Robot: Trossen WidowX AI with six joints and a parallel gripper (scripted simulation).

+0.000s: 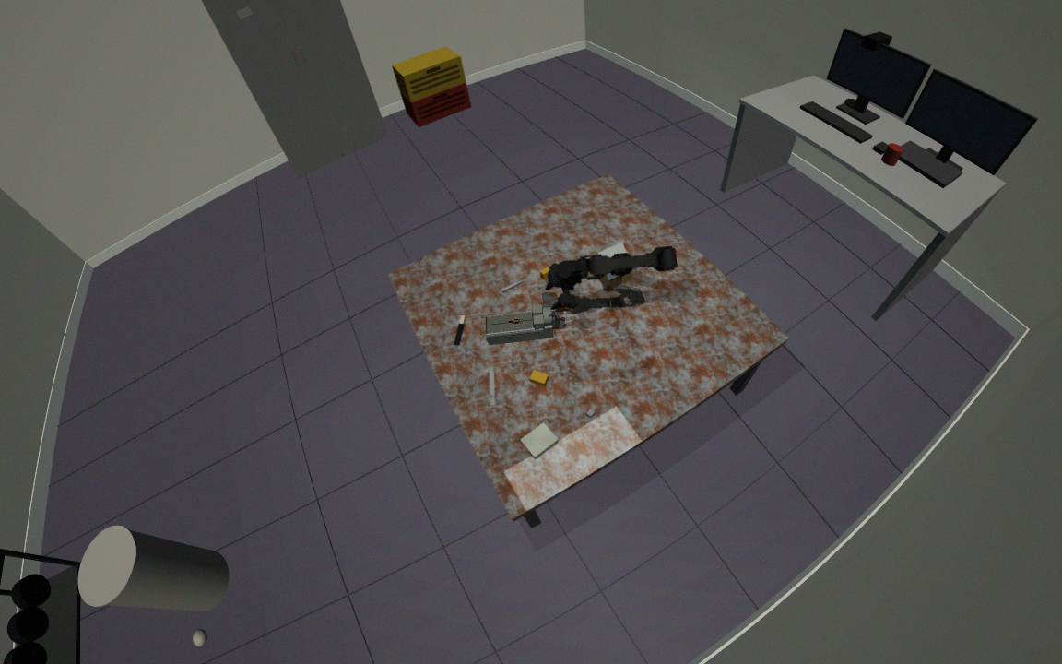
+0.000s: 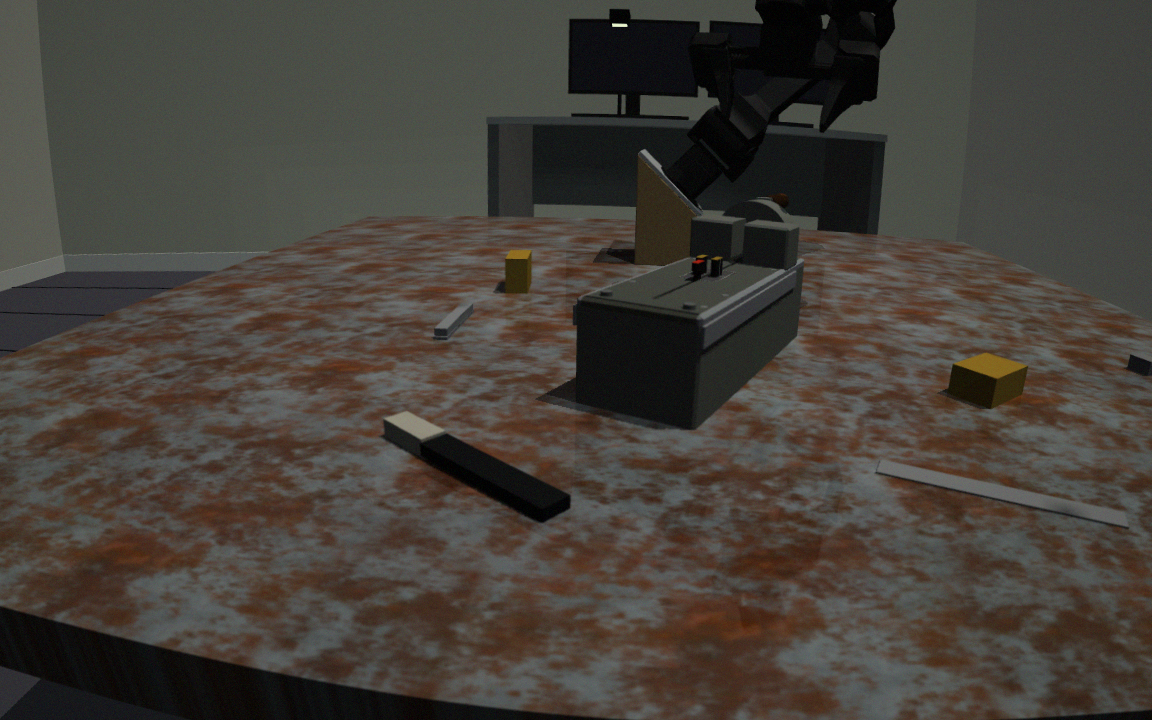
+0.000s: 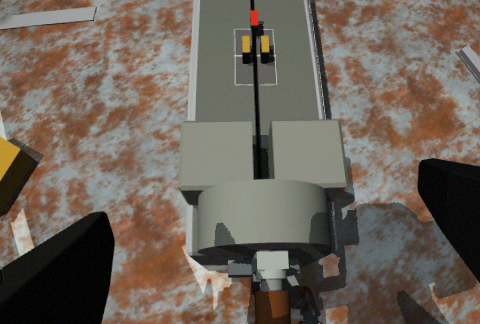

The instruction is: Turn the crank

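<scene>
Right now my gripper tip is 40 mm past the brown crank handle, 20 mm to the right of it and 80 mm above it. The rest, counted from my gripper tip: red pointer (130 mm ahead, 90 mm to the right, 110 mm below); then small grey bar (10 mm ahead, 290 mm to the right, 190 mm below); then grey strip (330 mm ahead, 70 mm to the left, 200 mm below).
</scene>
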